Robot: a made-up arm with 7 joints. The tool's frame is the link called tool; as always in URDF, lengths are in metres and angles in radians. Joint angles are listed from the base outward.
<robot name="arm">
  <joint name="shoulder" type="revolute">
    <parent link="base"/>
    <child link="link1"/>
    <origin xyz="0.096 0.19 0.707" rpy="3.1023 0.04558 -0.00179"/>
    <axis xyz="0 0 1"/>
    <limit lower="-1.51" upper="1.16"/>
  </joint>
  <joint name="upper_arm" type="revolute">
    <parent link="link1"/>
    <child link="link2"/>
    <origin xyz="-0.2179 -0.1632 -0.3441" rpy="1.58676 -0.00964 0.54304"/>
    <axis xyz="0 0 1"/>
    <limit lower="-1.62" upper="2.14"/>
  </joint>
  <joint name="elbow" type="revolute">
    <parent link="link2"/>
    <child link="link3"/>
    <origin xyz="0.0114 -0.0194 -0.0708" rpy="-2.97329 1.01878 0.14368"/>
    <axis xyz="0 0 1"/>
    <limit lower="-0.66" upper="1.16"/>
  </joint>
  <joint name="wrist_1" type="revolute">
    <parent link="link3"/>
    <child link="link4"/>
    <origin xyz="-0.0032 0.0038 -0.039" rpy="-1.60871 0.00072 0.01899"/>
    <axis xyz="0 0 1"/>
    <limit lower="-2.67" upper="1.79"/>
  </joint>
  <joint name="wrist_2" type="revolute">
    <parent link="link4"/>
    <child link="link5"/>
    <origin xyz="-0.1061 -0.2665 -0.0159" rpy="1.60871 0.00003 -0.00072"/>
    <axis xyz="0 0 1"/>
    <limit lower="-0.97" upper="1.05"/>
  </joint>
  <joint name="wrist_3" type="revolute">
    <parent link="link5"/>
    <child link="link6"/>
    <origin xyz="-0.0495 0.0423 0.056" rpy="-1.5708 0 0.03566"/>
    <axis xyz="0 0 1"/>
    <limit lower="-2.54" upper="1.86"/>
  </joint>
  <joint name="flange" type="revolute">
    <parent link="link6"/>
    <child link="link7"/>
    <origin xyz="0.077 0.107 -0.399" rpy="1.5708 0 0"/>
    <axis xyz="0 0 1"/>
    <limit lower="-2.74" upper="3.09"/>
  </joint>
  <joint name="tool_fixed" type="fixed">
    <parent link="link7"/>
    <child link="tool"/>
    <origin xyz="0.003 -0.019 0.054"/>
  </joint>
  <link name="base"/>
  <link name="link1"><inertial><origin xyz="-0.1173 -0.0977 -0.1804"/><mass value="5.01"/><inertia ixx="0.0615" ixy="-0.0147" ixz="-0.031" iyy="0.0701" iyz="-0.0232" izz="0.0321"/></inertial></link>
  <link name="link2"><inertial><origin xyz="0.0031 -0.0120 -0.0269"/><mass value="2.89"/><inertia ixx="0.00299" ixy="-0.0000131" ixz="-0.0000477" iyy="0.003" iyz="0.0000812" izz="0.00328"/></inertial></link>
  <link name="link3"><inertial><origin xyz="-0.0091 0.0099 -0.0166"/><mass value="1.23"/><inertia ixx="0.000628" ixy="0" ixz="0" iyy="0.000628" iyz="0" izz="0.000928"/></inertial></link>
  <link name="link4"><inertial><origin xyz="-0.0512 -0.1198 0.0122"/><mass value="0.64"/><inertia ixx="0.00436" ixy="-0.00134" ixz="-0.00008" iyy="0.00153" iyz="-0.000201" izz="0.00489"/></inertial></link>
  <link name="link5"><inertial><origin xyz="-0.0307 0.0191 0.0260"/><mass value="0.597"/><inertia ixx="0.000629" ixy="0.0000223" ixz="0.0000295" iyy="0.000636" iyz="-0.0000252" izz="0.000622"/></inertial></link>
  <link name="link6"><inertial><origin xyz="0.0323 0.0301 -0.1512"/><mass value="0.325"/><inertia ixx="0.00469" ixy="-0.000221" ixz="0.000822" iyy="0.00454" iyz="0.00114" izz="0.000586"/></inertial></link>
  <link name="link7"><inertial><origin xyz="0.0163 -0.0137 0.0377"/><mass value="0.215"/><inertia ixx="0.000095" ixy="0" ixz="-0.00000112" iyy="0.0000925" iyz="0.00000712" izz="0.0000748"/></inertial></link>
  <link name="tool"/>
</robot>
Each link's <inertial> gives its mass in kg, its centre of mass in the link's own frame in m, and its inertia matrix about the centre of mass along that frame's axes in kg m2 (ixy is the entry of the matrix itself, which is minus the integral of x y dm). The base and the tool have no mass. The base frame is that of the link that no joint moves.
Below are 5 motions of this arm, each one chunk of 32 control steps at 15 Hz.
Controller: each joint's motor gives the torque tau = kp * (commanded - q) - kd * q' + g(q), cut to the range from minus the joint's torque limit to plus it. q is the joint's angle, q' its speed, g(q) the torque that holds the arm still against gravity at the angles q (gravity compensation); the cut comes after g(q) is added. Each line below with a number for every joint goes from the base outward.
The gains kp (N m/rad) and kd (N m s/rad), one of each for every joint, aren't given. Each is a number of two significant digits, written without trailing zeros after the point. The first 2 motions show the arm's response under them.
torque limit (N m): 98 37 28 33 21 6.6 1.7
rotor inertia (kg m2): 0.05 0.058 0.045 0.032 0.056 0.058 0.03
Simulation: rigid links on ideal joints. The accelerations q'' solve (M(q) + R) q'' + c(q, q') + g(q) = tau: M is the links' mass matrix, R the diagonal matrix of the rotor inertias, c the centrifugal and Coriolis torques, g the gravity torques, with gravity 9.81 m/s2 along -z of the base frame. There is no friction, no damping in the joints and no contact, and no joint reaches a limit. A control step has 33 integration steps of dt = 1/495 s. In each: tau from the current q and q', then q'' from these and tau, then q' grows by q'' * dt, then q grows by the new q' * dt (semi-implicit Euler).
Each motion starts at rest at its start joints. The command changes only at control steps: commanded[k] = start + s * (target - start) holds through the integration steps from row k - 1 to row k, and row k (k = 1, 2, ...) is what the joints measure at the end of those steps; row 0 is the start. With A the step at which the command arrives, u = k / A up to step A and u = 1 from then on. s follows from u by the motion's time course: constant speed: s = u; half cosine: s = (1 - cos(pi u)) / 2; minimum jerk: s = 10 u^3 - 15 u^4 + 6 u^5; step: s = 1 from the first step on.
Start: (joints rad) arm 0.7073 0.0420 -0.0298 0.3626 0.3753 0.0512 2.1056
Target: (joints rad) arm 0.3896 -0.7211 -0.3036 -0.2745 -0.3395 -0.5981 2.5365
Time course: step
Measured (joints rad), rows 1 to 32:
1: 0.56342 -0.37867 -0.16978 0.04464 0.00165 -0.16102 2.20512
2: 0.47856 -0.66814 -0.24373 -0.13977 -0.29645 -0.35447 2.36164
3: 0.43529 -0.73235 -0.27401 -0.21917 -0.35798 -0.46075 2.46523
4: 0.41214 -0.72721 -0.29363 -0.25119 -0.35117 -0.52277 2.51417
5: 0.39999 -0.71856 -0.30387 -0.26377 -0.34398 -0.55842 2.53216
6: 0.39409 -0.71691 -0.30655 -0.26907 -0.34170 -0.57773 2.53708
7: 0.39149 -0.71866 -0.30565 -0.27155 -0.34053 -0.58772 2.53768
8: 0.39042 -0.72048 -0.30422 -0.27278 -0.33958 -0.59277 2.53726
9: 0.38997 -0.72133 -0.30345 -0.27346 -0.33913 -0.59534 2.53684
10: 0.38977 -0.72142 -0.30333 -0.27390 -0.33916 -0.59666 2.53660
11: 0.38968 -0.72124 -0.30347 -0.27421 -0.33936 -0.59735 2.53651
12: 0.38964 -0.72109 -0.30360 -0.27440 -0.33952 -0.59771 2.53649
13: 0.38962 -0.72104 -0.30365 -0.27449 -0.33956 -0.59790 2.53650
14: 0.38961 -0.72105 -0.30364 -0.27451 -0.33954 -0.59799 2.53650
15: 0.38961 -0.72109 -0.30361 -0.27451 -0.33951 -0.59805 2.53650
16: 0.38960 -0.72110 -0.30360 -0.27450 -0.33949 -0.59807 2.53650
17: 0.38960 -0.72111 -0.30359 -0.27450 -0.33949 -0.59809 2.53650
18: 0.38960 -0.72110 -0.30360 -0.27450 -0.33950 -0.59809 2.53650
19: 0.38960 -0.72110 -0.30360 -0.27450 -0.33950 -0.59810 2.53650
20: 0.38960 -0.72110 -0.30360 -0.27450 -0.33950 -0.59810 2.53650
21: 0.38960 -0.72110 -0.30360 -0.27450 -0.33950 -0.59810 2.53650
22: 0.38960 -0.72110 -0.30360 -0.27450 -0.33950 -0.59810 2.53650
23: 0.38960 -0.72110 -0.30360 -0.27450 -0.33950 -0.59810 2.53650
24: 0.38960 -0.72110 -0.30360 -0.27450 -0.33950 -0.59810 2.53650
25: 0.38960 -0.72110 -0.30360 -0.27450 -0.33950 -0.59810 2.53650
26: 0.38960 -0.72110 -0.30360 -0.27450 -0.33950 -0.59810 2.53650
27: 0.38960 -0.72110 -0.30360 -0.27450 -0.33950 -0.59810 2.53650
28: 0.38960 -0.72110 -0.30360 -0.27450 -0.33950 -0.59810 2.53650
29: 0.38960 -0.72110 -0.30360 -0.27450 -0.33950 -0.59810 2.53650
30: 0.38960 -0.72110 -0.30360 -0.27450 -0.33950 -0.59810 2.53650
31: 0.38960 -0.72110 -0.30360 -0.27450 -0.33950 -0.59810 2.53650
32: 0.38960 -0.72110 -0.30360 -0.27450 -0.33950 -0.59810 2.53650
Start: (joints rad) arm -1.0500 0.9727 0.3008 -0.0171 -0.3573 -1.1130 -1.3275
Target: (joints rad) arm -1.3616 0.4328 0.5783 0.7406 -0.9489 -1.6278 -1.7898
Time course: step
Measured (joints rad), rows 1 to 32:
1: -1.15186 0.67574 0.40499 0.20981 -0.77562 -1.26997 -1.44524
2: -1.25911 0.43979 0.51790 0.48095 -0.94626 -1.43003 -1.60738
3: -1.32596 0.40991 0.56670 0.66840 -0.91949 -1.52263 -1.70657
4: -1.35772 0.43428 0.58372 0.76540 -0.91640 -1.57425 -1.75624
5: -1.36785 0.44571 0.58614 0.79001 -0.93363 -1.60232 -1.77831
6: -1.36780 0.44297 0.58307 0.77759 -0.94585 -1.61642 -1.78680
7: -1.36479 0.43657 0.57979 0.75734 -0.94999 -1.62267 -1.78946
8: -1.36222 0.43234 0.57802 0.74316 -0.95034 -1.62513 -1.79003
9: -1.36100 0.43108 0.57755 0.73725 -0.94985 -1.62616 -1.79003
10: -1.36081 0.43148 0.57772 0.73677 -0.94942 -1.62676 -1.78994
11: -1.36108 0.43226 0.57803 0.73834 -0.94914 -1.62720 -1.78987
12: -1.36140 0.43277 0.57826 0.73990 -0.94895 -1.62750 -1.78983
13: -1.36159 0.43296 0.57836 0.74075 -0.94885 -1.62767 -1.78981
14: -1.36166 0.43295 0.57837 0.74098 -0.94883 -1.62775 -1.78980
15: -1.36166 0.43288 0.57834 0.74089 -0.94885 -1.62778 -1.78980
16: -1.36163 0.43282 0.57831 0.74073 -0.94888 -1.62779 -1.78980
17: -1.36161 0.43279 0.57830 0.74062 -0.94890 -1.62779 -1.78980
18: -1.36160 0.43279 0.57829 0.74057 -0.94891 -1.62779 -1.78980
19: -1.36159 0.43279 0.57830 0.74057 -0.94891 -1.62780 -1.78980
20: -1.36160 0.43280 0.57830 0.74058 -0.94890 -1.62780 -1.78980
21: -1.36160 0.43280 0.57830 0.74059 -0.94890 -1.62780 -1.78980
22: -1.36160 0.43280 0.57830 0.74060 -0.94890 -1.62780 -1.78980
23: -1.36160 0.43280 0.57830 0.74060 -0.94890 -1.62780 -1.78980
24: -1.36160 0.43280 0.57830 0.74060 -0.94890 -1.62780 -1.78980
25: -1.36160 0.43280 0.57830 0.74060 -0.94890 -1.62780 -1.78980
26: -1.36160 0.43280 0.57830 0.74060 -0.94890 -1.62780 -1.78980
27: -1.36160 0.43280 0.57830 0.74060 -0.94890 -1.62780 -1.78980
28: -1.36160 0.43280 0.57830 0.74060 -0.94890 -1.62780 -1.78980
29: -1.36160 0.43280 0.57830 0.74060 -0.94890 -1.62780 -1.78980
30: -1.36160 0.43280 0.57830 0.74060 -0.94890 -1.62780 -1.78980
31: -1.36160 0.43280 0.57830 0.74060 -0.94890 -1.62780 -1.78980
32: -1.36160 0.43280 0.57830 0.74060 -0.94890 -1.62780 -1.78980
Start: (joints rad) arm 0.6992 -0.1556 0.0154 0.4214 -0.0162 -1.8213 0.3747
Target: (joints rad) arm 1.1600 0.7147 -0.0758 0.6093 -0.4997 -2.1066 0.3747
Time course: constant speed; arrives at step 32
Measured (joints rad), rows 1 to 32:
1: 0.70476 -0.14287 0.01514 0.42825 -0.02111 -1.82254 0.37434
2: 0.71467 -0.11829 0.01330 0.43499 -0.03392 -1.82688 0.37415
3: 0.72725 -0.08971 0.01001 0.43928 -0.05114 -1.83416 0.37425
4: 0.74120 -0.06100 0.00631 0.44245 -0.06882 -1.84304 0.37444
5: 0.75563 -0.03306 0.00287 0.44607 -0.08535 -1.85236 0.37458
6: 0.77010 -0.00572 -0.00019 0.45075 -0.10078 -1.86157 0.37464
7: 0.78450 0.02137 -0.00302 0.45630 -0.11570 -1.87056 0.37466
8: 0.79885 0.04842 -0.00578 0.46227 -0.13053 -1.87943 0.37466
9: 0.81319 0.07552 -0.00856 0.46833 -0.14547 -1.88827 0.37466
10: 0.82755 0.10269 -0.01138 0.47431 -0.16053 -1.89712 0.37465
11: 0.84193 0.12988 -0.01423 0.48020 -0.17565 -1.90602 0.37465
12: 0.85633 0.15709 -0.01709 0.48605 -0.19080 -1.91493 0.37465
13: 0.87074 0.18429 -0.01996 0.49188 -0.20594 -1.92385 0.37465
14: 0.88514 0.21148 -0.02282 0.49772 -0.22107 -1.93277 0.37464
15: 0.89954 0.23868 -0.02568 0.50357 -0.23618 -1.94170 0.37464
16: 0.91395 0.26586 -0.02853 0.50943 -0.25130 -1.95061 0.37464
17: 0.92835 0.29305 -0.03139 0.51529 -0.26641 -1.95953 0.37464
18: 0.94275 0.32024 -0.03424 0.52115 -0.28152 -1.96844 0.37464
19: 0.95715 0.34743 -0.03710 0.52701 -0.29664 -1.97736 0.37463
20: 0.97155 0.37462 -0.03995 0.53287 -0.31175 -1.98628 0.37463
21: 0.98595 0.40181 -0.04281 0.53873 -0.32686 -1.99519 0.37463
22: 1.00036 0.42900 -0.04566 0.54459 -0.34198 -2.00411 0.37463
23: 1.01476 0.45619 -0.04852 0.55045 -0.35709 -2.01302 0.37463
24: 1.02916 0.48338 -0.05138 0.55631 -0.37220 -2.02194 0.37462
25: 1.04356 0.51057 -0.05423 0.56218 -0.38732 -2.03085 0.37462
26: 1.05796 0.53776 -0.05709 0.56804 -0.40243 -2.03977 0.37462
27: 1.07237 0.56495 -0.05995 0.57390 -0.41754 -2.04869 0.37462
28: 1.08677 0.59214 -0.06280 0.57976 -0.43265 -2.05760 0.37461
29: 1.10117 0.61933 -0.06566 0.58562 -0.44776 -2.06651 0.37461
30: 1.11557 0.64653 -0.06851 0.59149 -0.46287 -2.07543 0.37461
31: 1.12997 0.67372 -0.07137 0.59735 -0.47798 -2.08434 0.37461
32: 1.14437 0.70091 -0.07422 0.60321 -0.49309 -2.09326 0.37460

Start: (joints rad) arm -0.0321 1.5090 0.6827 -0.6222 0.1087 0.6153 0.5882
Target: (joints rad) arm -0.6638 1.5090 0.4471 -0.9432 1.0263 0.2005 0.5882
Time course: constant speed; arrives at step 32
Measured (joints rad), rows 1 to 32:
1: -0.03992 1.50890 0.67584 -0.62952 0.12192 0.61285 0.58820
2: -0.05384 1.50914 0.66870 -0.63829 0.14802 0.60579 0.58823
3: -0.07121 1.50919 0.66282 -0.64658 0.17873 0.59521 0.58823
4: -0.09016 1.50904 0.65708 -0.65495 0.20949 0.58288 0.58818
5: -0.10967 1.50891 0.65069 -0.66389 0.23915 0.57000 0.58813
6: -0.12930 1.50889 0.64364 -0.67341 0.26800 0.55704 0.58809
7: -0.14896 1.50892 0.63626 -0.68327 0.29655 0.54411 0.58807
8: -0.16864 1.50895 0.62880 -0.69328 0.32510 0.53120 0.58807
9: -0.18834 1.50897 0.62139 -0.70332 0.35372 0.51827 0.58807
10: -0.20806 1.50897 0.61402 -0.71336 0.38239 0.50533 0.58808
11: -0.22780 1.50897 0.60667 -0.72338 0.41108 0.49237 0.58808
12: -0.24754 1.50897 0.59931 -0.73340 0.43977 0.47941 0.58808
13: -0.26729 1.50897 0.59195 -0.74342 0.46845 0.46644 0.58808
14: -0.28703 1.50898 0.58459 -0.75345 0.49713 0.45348 0.58808
15: -0.30677 1.50898 0.57722 -0.76347 0.52580 0.44052 0.58808
16: -0.32651 1.50898 0.56985 -0.77350 0.55448 0.42755 0.58808
17: -0.34625 1.50899 0.56249 -0.78353 0.58315 0.41459 0.58808
18: -0.36600 1.50899 0.55512 -0.79355 0.61183 0.40163 0.58808
19: -0.38574 1.50900 0.54775 -0.80358 0.64050 0.38866 0.58808
20: -0.40548 1.50900 0.54039 -0.81361 0.66918 0.37570 0.58808
21: -0.42522 1.50901 0.53302 -0.82363 0.69786 0.36274 0.58808
22: -0.44496 1.50901 0.52565 -0.83366 0.72653 0.34977 0.58808
23: -0.46470 1.50901 0.51829 -0.84369 0.75521 0.33681 0.58808
24: -0.48445 1.50902 0.51092 -0.85371 0.78389 0.32385 0.58808
25: -0.50419 1.50902 0.50355 -0.86374 0.81256 0.31089 0.58808
26: -0.52393 1.50903 0.49619 -0.87377 0.84124 0.29792 0.58808
27: -0.54367 1.50903 0.48882 -0.88379 0.86991 0.28496 0.58808
28: -0.56341 1.50903 0.48145 -0.89382 0.89859 0.27200 0.58808
29: -0.58315 1.50904 0.47408 -0.90385 0.92727 0.25904 0.58808
30: -0.60289 1.50904 0.46671 -0.91387 0.95594 0.24607 0.58808
31: -0.62263 1.50905 0.45934 -0.92390 0.98462 0.23311 0.58808
32: -0.64237 1.50905 0.45198 -0.93393 1.01329 0.22015 0.58808

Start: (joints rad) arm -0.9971 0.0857 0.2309 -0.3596 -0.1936 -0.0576 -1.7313
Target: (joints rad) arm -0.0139 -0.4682 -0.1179 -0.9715 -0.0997 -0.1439 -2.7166
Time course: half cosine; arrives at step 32
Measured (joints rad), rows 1 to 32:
1: -0.99623 0.08502 0.23045 -0.35966 -0.19324 -0.05777 -1.73193
2: -0.99285 0.08247 0.22888 -0.36074 -0.19221 -0.05833 -1.73466
3: -0.98575 0.07737 0.22585 -0.36434 -0.19075 -0.05924 -1.74081
4: -0.97435 0.06958 0.22120 -0.37118 -0.18912 -0.06042 -1.75112
5: -0.95852 0.05922 0.21489 -0.38133 -0.18734 -0.06184 -1.76585
6: -0.93833 0.04645 0.20698 -0.39452 -0.18532 -0.06352 -1.78498
7: -0.91396 0.03140 0.19757 -0.41047 -0.18297 -0.06549 -1.80837
8: -0.88566 0.01422 0.18679 -0.42891 -0.18028 -0.06777 -1.83578
9: -0.85371 -0.00493 0.17475 -0.44962 -0.17724 -0.07036 -1.86694
10: -0.81841 -0.02587 0.16157 -0.47240 -0.17390 -0.07325 -1.90153
11: -0.78010 -0.04841 0.14738 -0.49703 -0.17030 -0.07640 -1.93923
12: -0.73914 -0.07232 0.13232 -0.52327 -0.16647 -0.07979 -1.97966
13: -0.69593 -0.09737 0.11653 -0.55087 -0.16244 -0.08339 -2.02245
14: -0.65090 -0.12332 0.10017 -0.57956 -0.15826 -0.08715 -2.06717
15: -0.60446 -0.14993 0.08340 -0.60907 -0.15395 -0.09105 -2.11339
16: -0.55707 -0.17694 0.06639 -0.63912 -0.14956 -0.09505 -2.16068
17: -0.50920 -0.20409 0.04931 -0.66941 -0.14513 -0.09910 -2.20857
18: -0.46129 -0.23112 0.03231 -0.69966 -0.14070 -0.10317 -2.25660
19: -0.41381 -0.25777 0.01558 -0.72956 -0.13631 -0.10722 -2.30431
20: -0.36722 -0.28378 -0.00074 -0.75885 -0.13202 -0.11120 -2.35124
21: -0.32197 -0.30889 -0.01649 -0.78722 -0.12785 -0.11509 -2.39695
22: -0.27848 -0.33287 -0.03151 -0.81442 -0.12386 -0.11884 -2.44098
23: -0.23719 -0.35548 -0.04567 -0.84017 -0.12009 -0.12242 -2.48292
24: -0.19849 -0.37651 -0.05883 -0.86425 -0.11657 -0.12579 -2.52236
25: -0.16274 -0.39574 -0.07087 -0.88640 -0.11334 -0.12892 -2.55893
26: -0.13030 -0.41300 -0.08168 -0.90643 -0.11043 -0.13178 -2.59227
27: -0.10147 -0.42812 -0.09117 -0.92413 -0.10788 -0.13434 -2.62206
28: -0.07653 -0.44096 -0.09924 -0.93935 -0.10571 -0.13658 -2.64802
29: -0.05573 -0.45139 -0.10581 -0.95192 -0.10394 -0.13848 -2.66990
30: -0.03925 -0.45932 -0.11084 -0.96175 -0.10259 -0.14002 -2.68748
31: -0.02725 -0.46466 -0.11427 -0.96872 -0.10168 -0.14118 -2.70060
32: -0.01986 -0.46737 -0.11608 -0.97277 -0.10121 -0.14196 -2.70912

